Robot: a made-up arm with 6 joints.
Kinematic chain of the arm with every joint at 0, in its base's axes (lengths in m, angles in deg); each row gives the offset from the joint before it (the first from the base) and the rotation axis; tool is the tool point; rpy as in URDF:
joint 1: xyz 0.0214 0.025 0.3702 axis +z
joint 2: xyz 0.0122 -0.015 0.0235 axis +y
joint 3: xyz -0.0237 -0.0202 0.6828 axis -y
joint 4: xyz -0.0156 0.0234 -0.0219 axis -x
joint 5: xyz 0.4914 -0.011 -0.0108 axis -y
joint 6: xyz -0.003 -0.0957 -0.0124 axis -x
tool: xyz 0.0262 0.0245 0.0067 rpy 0 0 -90
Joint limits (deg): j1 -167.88..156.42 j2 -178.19..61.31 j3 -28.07..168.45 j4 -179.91..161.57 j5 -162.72..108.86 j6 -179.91..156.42
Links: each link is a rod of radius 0.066 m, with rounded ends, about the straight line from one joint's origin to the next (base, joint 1, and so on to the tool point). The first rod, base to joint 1, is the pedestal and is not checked.
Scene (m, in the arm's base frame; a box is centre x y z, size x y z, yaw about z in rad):
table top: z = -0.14
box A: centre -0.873 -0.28 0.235 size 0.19 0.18 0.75 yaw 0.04
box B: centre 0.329 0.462 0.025 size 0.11 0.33 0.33 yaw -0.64
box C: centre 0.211 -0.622 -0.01 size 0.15 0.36 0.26 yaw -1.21
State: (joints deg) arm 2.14 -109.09 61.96 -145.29 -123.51 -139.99
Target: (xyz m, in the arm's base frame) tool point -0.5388 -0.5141 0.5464
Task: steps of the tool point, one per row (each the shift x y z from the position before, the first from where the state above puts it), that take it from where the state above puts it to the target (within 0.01 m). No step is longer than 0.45 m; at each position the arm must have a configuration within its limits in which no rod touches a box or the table.
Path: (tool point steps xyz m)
1: 0.1401 0.0553 0.3914
2: 0.2795 0.0081 0.2466
3: 0.3009 -0.0462 0.0679
4: 0.2218 -0.0760 -0.0733
5: -0.0432 -0.0053 -0.0064
6: -0.0544 -0.0377 -0.0040
7: -0.0459 -0.0793 -0.0044
8: -0.0121 -0.1183 -0.0074
9: 0.0451 -0.1397 -0.0133
10: -0.1483 -0.1242 -0.1289
11: -0.1703 -0.0473 -0.2125

